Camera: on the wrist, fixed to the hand. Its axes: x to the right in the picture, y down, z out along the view.
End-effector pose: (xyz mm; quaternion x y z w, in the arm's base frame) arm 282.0 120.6 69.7 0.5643 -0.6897 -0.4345 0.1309
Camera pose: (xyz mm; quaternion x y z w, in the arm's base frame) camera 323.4 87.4 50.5 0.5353 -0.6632 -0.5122 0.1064
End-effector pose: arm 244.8 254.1 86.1 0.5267 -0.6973 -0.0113 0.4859
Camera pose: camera 297.1 235.0 95.5 0.5080 -0.7195 -0.0942 0.4640
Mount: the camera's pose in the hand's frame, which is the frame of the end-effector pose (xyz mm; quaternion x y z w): 21.9 -41.4 -31.5 -0.0551 -0.0699 -0.0158 0.9959
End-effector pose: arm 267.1 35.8 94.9 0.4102 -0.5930 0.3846 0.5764
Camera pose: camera 317.2 48.9 117.3 0.4130 -0.6456 0.3126 0.5612
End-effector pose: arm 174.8 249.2 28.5 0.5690 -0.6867 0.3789 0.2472
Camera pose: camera 207.0 258.7 73.9 0.5904 -0.7131 0.2958 0.2355
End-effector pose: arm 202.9 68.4 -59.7 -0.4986 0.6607 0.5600 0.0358
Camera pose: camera 237.0 35.6 -90.5 -0.4698 0.6168 0.6284 0.0632
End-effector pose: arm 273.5 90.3 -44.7 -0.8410 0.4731 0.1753 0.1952
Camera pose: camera 323.5 78.5 -21.3 -0.8436 0.4346 0.2564 0.1839
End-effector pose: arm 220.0 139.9 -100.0 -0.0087 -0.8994 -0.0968 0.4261
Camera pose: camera 226.1 92.1 -70.6 -0.0247 -0.9203 -0.1521 0.3595
